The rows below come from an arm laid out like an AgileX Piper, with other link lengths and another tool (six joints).
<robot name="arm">
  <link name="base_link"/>
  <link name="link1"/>
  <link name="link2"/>
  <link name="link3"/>
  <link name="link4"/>
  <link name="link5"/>
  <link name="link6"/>
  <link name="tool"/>
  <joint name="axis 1" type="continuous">
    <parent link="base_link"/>
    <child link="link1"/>
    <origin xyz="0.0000 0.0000 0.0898"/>
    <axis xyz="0 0 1"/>
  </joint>
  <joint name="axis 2" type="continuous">
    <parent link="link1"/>
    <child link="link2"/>
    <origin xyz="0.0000 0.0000 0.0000"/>
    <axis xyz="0 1 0"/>
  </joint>
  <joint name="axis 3" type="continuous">
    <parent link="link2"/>
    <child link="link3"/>
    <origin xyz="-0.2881 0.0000 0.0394"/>
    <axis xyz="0 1 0"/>
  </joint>
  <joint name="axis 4" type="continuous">
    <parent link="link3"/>
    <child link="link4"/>
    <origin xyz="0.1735 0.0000 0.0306"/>
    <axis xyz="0.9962 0 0.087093"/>
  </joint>
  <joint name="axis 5" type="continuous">
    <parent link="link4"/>
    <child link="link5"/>
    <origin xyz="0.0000 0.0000 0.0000"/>
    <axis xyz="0 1 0"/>
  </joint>
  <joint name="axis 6" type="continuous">
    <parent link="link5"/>
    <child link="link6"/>
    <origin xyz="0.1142 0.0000 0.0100"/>
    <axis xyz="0.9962 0 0.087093"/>
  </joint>
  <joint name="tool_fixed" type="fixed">
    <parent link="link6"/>
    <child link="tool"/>
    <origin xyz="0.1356 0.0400 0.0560" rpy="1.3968 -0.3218 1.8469"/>
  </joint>
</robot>
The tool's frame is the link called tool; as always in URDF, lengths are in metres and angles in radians. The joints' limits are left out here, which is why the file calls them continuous.
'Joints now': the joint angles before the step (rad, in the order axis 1, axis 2, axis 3, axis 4, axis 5, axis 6). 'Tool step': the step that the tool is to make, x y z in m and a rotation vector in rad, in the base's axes. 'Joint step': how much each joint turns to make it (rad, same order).
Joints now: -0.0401, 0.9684, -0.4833, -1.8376, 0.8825, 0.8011
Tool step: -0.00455, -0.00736, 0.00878, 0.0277, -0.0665, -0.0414
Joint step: 0.0000, -0.0001, 0.0000, -0.0001, 0.0427, 0.0713
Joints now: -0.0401, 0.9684, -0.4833, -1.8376, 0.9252, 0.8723
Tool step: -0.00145, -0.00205, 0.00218, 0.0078, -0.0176, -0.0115
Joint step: -0.0001, -0.0001, -0.0001, 0.0014, 0.0115, 0.0182
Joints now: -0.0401, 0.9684, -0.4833, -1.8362, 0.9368, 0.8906
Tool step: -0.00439, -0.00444, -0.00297, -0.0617, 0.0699, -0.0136
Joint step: 0.0000, -0.0001, 0.0000, -0.0001, 0.0185, -0.0924
